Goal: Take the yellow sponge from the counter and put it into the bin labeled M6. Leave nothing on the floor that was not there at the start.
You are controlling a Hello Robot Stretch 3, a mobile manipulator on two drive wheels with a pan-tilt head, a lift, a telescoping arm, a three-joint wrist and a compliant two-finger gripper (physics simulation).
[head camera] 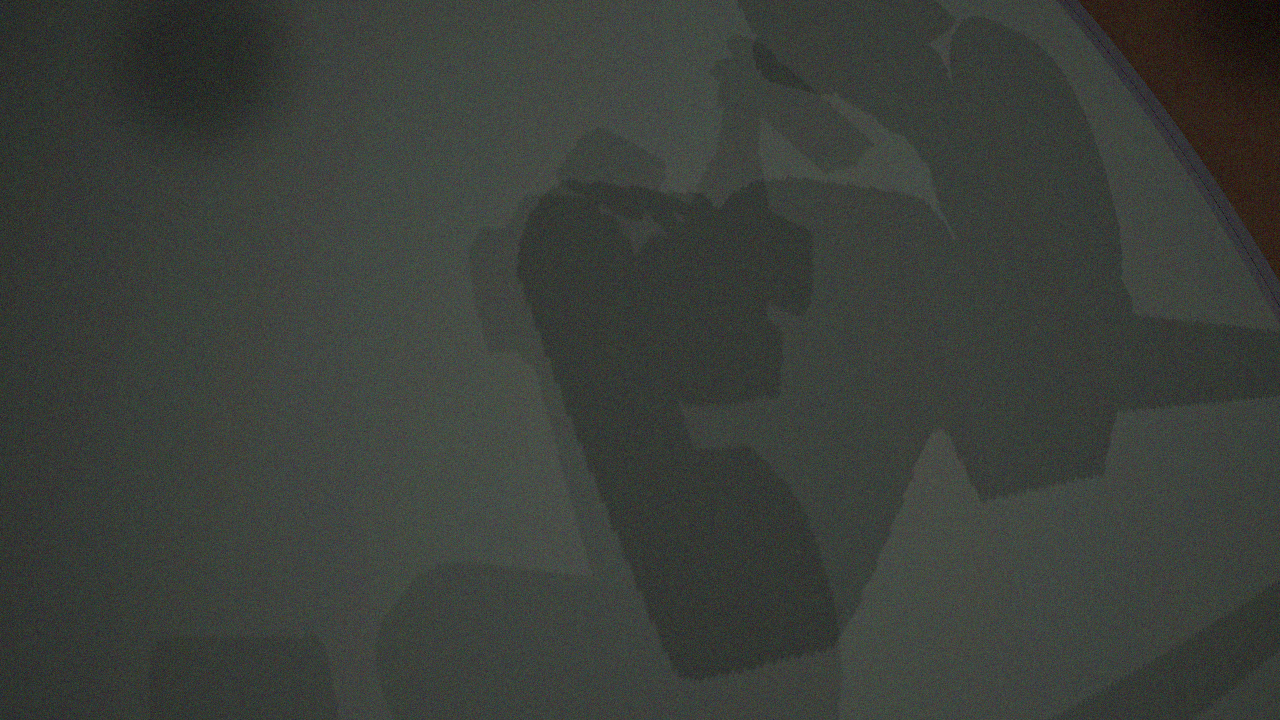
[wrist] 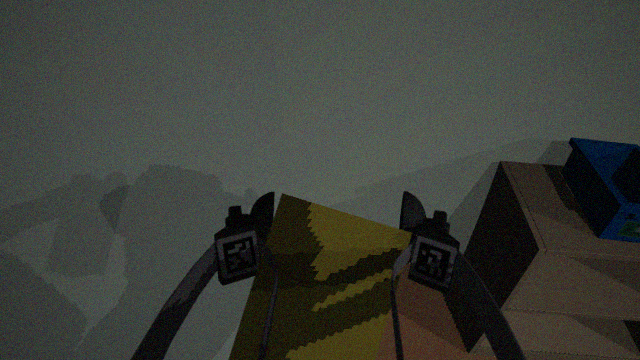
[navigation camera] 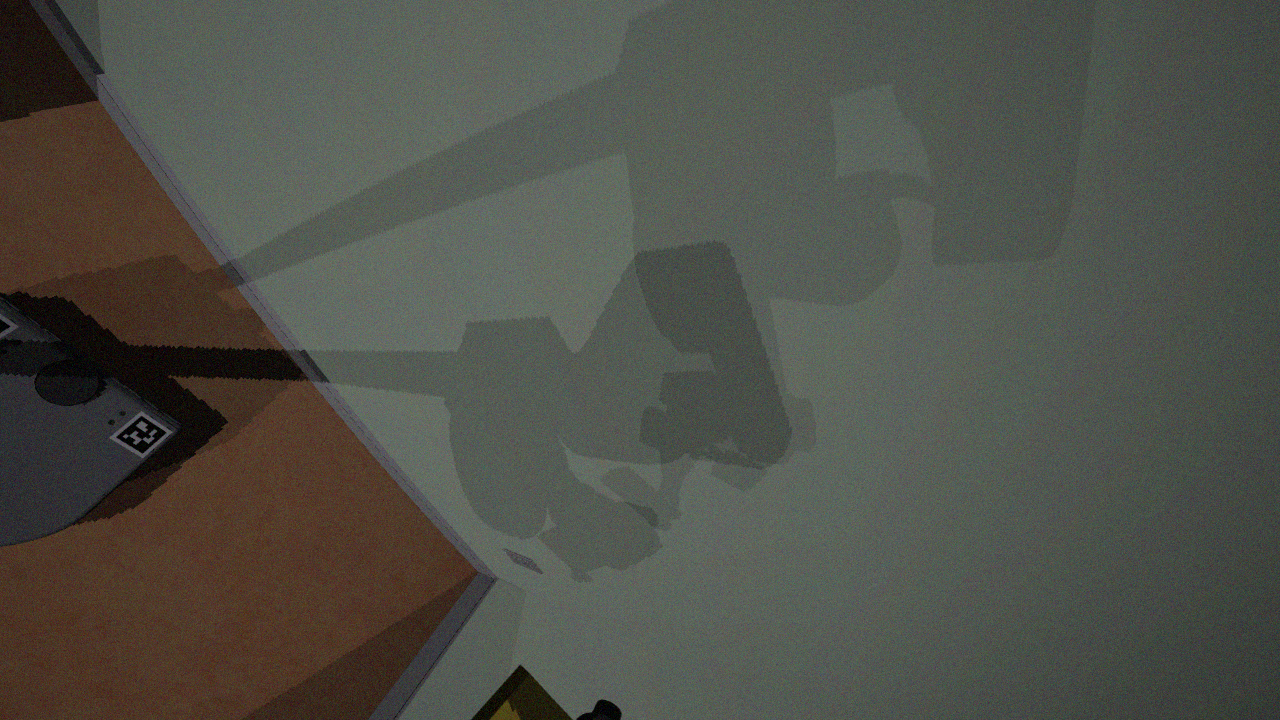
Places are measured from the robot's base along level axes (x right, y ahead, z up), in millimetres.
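Pixels of known places: robot's base, origin of its link: [navigation camera: 68, 380].
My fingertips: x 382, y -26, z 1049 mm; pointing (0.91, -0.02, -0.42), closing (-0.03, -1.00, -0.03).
Observation:
For each thing: its top centre in the pictures, then the offset to it from my fingertips. "spot": a spot on its surface instead. Level surfaces: height alone.
- yellow sponge, a spot on its surface: [navigation camera: 519, 694] spot: dx -95, dy +41, dz -24 mm
- orange-brown floor, height of its surface: dz -1048 mm
- small wall plate, centre of its top: [navigation camera: 537, 567] dx +539, dy +222, dz -591 mm
The yellow sponge [wrist: 350, 235] [navigation camera: 519, 694] is held upright between the two fingers of my gripper [wrist: 336, 215] in the wrist view, with shadow stripes across its face. In the navigation view a corner of it shows at the bottom edge, beside a black fingertip [navigation camera: 604, 711]. A blue bin [wrist: 590, 200] stands on top of the wooden shelf unit [wrist: 560, 280] at the right edge of the wrist view, to the right of the gripper. Its green label is cut off and cannot be read. The label M6 does not show. Sponge and gripper do not show in the head view.
The pale wall [head camera: 268, 402] [navigation camera: 1074, 537] [wrist: 300, 100], with shadows on it, fills much of the views. The orange-brown floor [navigation camera: 268, 501] [head camera: 1235, 134] meets it at a grey baseboard [navigation camera: 393, 474]. My grey base [navigation camera: 53, 474] is at the left of the navigation view. A small wall plate [navigation camera: 522, 561] is near the corner.

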